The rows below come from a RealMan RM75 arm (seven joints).
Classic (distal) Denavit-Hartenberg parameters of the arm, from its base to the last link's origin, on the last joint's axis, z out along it. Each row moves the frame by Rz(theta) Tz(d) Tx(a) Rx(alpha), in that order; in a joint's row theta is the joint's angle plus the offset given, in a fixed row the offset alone. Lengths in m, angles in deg.
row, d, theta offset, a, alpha
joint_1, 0.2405, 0, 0, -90
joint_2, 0, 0, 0, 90
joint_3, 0.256, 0, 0, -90
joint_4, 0, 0, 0, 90
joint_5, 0.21, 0, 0, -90
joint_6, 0, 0, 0, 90
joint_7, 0.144, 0, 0, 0
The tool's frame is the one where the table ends.
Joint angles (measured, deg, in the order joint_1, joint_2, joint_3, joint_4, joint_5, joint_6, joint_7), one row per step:
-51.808 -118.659 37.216 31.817 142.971 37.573 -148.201
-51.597 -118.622 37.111 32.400 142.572 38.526 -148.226
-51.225 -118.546 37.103 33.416 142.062 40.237 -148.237
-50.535 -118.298 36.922 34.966 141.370 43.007 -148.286
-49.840 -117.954 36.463 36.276 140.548 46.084 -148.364
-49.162 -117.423 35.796 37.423 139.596 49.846 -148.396
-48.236 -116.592 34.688 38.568 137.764 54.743 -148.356
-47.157 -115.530 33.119 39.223 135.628 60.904 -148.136
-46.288 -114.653 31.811 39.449 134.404 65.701 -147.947
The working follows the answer.
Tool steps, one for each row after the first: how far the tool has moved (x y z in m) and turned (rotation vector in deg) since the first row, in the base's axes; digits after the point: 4 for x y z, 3 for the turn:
0.0006 -0.0006 0.0015 -0.199 -0.609 -0.104
0.0017 -0.0019 0.0039 -0.753 -1.350 -0.417
0.0019 -0.0043 0.0087 -1.579 -2.482 -0.732
0.0014 -0.0077 0.0133 -2.602 -4.024 -0.867
0.0010 -0.0119 0.0183 -4.086 -5.918 -1.049
0.0003 -0.0180 0.0255 -5.806 -9.015 -1.290
-0.0011 -0.0272 0.0323 -8.425 -12.979 -1.650
-0.0034 -0.0356 0.0375 -10.649 -15.782 -1.894

Tool pose at each row, in the base's axes (x y z in m, rotation vector in deg; rounded; the steps above come from the unrounded poses):
-0.2392 0.4810 0.0176 -100.871 -85.082 -25.704
-0.2385 0.4804 0.0191 -101.121 -85.513 -26.198
-0.2375 0.4792 0.0215 -101.817 -86.030 -26.688
-0.2373 0.4767 0.0263 -102.732 -86.943 -27.369
-0.2377 0.4734 0.0310 -103.651 -88.384 -28.221
-0.2381 0.4691 0.0359 -104.963 -90.251 -29.128
-0.2389 0.4630 0.0431 -106.476 -93.027 -31.087
-0.2403 0.4538 0.0499 -108.738 -96.749 -33.377
-0.2425 0.4454 0.0551 -110.594 -99.584 -34.756

